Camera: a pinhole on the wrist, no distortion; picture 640 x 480 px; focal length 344.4 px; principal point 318.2 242.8 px. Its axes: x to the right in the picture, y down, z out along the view. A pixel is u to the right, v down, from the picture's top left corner.
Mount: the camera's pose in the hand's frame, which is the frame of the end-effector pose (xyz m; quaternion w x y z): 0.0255 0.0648 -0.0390 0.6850 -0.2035 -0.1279 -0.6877
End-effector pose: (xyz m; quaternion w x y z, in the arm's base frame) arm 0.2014 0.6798 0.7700 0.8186 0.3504 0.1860 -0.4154
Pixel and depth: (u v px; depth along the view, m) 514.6 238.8 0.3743
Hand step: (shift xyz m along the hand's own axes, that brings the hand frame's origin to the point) 0.0649 0.0451 0.3896
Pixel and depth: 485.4 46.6 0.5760
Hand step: -0.2345 0.0872 0.6315
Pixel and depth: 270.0 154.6 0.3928
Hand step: -0.0346 0.2953 0.2937
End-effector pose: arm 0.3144 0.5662 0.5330 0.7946 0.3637 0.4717 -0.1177
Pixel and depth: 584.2 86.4 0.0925
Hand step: -0.0051 0.0445 0.0797
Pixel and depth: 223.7 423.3 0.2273
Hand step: 0.1664 0.2203 0.1214
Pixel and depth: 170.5 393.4 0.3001
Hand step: 0.1846 0.3121 0.1543
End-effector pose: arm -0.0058 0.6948 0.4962 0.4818 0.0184 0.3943 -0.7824
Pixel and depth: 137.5 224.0 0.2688
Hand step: 0.0360 0.3130 0.1361
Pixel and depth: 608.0 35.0 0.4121
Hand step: -0.1712 -0.0493 0.5089
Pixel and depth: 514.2 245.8 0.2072
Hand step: 0.0515 0.0540 0.1977
